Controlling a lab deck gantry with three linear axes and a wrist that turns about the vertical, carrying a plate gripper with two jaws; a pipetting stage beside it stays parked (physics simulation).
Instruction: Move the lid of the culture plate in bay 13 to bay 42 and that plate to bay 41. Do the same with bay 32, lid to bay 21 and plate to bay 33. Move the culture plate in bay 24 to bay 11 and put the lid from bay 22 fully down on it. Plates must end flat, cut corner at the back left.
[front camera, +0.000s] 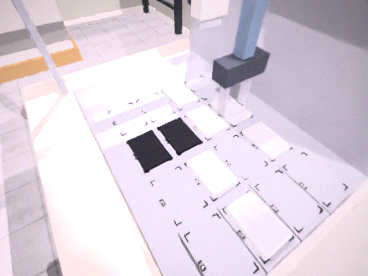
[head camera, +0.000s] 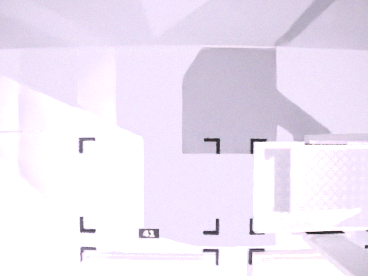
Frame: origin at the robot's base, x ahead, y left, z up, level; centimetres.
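Seen in the pictures: gripper, fingertip midpoint: (front camera: 230, 109) (head camera: 322, 187); robot's base, origin of the base link: (front camera: 108, 112).
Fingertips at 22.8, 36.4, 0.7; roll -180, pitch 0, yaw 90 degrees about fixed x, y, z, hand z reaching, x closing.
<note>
Pixels of each thing's middle, then the offset from my fingertips to it, as dx, dy, dz. "pt": a spot on its surface instead.
- pale culture plate, body centre: (head camera: 321, 187) (front camera: 230, 109) +0.0, +0.0, +0.0
- Bay 41, surface spot: (head camera: 149, 233) pt -16.4, -4.6, -0.7
- Bay 13, surface spot: (front camera: 162, 202) pt +16.3, -36.7, -0.7
- white plate, body centre: (front camera: 206, 120) +0.0, -10.7, +0.0
- bay 31, surface spot: (front camera: 182, 95) pt -14.9, -10.6, +0.7
- bay 23, surface spot: (front camera: 212, 172) pt +17.0, -21.6, +0.7
- pale flat item, body centre: (front camera: 265, 139) +16.4, +0.0, -0.3
My gripper (front camera: 234, 110) (head camera: 325, 188) is down over bay 42, its jaws shut against the long sides of a pale culture plate (front camera: 239, 116) (head camera: 340, 175), which lies level at deck height within the bay marks. Glare hides whether its lid is on. Bay 41 (head camera: 149, 233), to its left in the head view, is empty. Bay 13 (front camera: 162, 202) is empty. A white plate (front camera: 206, 121) stands in bay 32; its lid cannot be made out. The plate (front camera: 257, 222) in bay 24 is pale. A black item (front camera: 180, 136) lies flat in bay 22.
Another black item (front camera: 149, 151) lies in bay 12, beside bay 22. White plates stand in bay 31 (front camera: 182, 95) and bay 23 (front camera: 212, 172). A pale flat item (front camera: 267, 140) lies in bay 43, close beside the gripped plate. A tall wall rises behind the deck.
</note>
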